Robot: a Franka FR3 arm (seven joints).
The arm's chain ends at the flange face. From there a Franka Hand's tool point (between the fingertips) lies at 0.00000 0.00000 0.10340 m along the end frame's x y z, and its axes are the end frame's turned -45 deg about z.
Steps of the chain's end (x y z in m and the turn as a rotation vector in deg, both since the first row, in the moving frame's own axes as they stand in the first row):
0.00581 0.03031 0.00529 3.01 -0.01 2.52
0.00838 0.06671 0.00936 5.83 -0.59 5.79
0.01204 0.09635 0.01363 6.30 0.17 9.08
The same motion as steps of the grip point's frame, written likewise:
-0.01341 0.02177 0.00515 2.14 2.12 2.52
-0.03417 0.04527 0.00882 4.54 3.71 5.79
-0.05079 0.06952 0.01301 4.33 4.57 9.08

